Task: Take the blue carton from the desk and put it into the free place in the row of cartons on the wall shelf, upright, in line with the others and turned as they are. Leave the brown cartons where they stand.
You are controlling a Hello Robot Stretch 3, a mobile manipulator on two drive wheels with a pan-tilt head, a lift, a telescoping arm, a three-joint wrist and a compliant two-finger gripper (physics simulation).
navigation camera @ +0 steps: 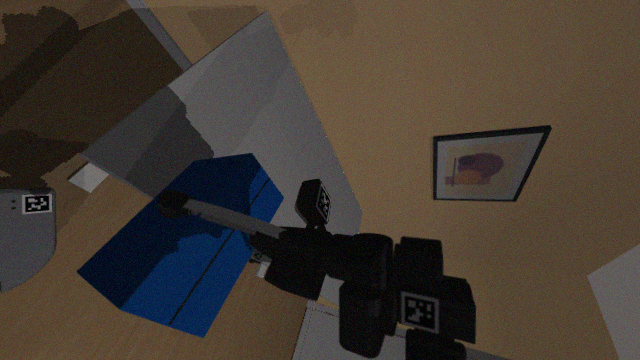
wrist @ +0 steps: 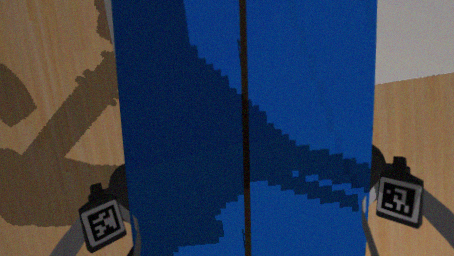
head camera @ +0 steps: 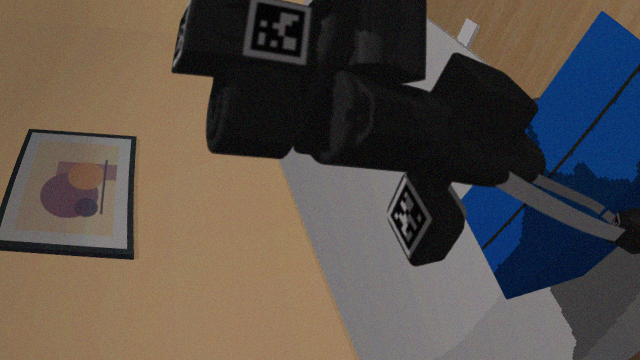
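Frame: origin at the robot's base, x ahead, y left, z up, level; metres.
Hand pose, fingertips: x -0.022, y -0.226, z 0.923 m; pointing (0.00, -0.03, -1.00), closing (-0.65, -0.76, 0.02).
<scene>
After its pixels a point has its place.
The blue carton (head camera: 580, 115) {x -0.062, y -0.206, z 0.980 m} (navigation camera: 155, 280) {x -0.051, y -0.127, z 0.978 m} (wrist: 310, 75) is held in the air, higher than the desk top. A thin dark line runs along its near face. My gripper (head camera: 585, 186) {x -0.023, y -0.226, z 0.923 m} (navigation camera: 215, 230) {x -0.023, y -0.226, z 0.923 m} (wrist: 243, 174) {x -0.023, y -0.226, z 0.923 m} is shut on it, with one fingertip on each side; in the head view the far fingertip is hidden. Below and behind the carton is the light grey desk (head camera: 400, 300) {x 0.271, y -0.753, z 0.720 m} (navigation camera: 250, 110) {x 0.301, y -0.508, z 0.720 m} (wrist: 415, 40). Wood floor shows on both sides of the carton in the wrist view. The brown cartons and their row do not show in these views.
A framed picture (head camera: 67, 195) {x 0.132, y -1.364, z 1.500 m} (navigation camera: 490, 165) {x 0.131, y -1.364, z 1.540 m} hangs on the tan wall beside the desk. A pale surface (navigation camera: 320, 325) {x -1.462, y -1.890, z 0.222 m} lies at the bottom of the navigation view, and another pale surface (navigation camera: 617, 295) {x -0.764, y -2.168, z 2.438 m} at its right edge. My grey base (navigation camera: 25, 245) {x -0.129, y -0.106, z 0.160 m} shows at left.
</scene>
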